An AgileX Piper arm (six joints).
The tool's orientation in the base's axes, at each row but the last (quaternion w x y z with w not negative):
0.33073 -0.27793 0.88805 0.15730
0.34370 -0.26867 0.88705 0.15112
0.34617 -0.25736 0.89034 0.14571
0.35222 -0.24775 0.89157 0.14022
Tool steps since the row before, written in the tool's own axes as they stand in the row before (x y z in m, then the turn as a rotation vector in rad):
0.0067 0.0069 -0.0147 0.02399 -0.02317 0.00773
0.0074 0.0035 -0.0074 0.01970 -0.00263 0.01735
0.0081 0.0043 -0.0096 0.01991 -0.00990 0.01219
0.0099 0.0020 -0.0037 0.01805 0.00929 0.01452
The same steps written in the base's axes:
-0.0157 -0.0039 0.0069 0.00268 -0.02421 -0.02406
-0.0105 -0.0033 0.0005 -0.00150 -0.00162 -0.02629
-0.0127 -0.0035 0.0016 -0.00037 -0.00995 -0.02332
-0.0094 -0.0033 -0.0041 -0.00827 0.00776 -0.02224

